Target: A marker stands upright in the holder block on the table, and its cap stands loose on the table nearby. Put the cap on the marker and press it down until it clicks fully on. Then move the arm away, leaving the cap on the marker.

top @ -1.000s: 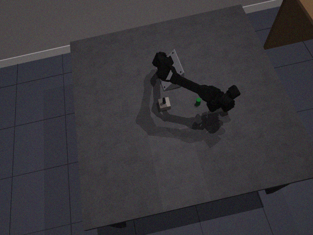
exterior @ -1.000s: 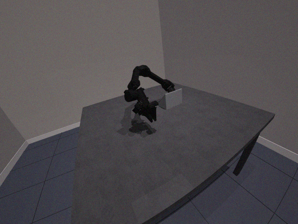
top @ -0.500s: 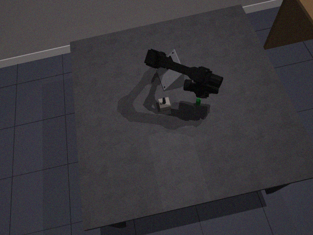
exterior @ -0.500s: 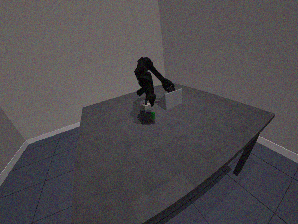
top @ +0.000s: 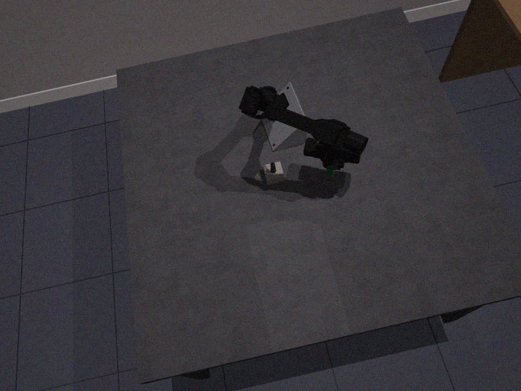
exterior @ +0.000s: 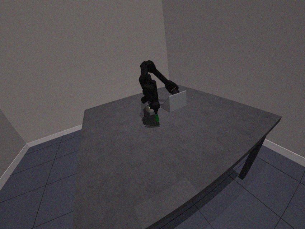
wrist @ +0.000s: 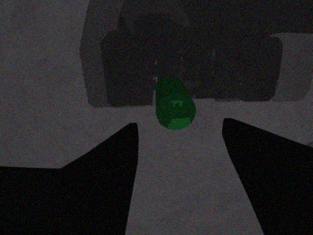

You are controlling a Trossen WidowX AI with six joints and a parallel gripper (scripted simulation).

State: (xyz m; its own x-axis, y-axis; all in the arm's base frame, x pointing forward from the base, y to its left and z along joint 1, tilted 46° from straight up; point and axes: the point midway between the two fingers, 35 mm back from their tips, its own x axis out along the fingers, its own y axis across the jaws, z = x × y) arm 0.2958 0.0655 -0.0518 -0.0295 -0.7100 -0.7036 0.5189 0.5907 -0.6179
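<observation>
Right now my gripper tip is 5 cm above the green cap. The rest, counted from my gripper tip: dark marker: 6 cm behind, 20 cm to the right, 1 cm below.
</observation>
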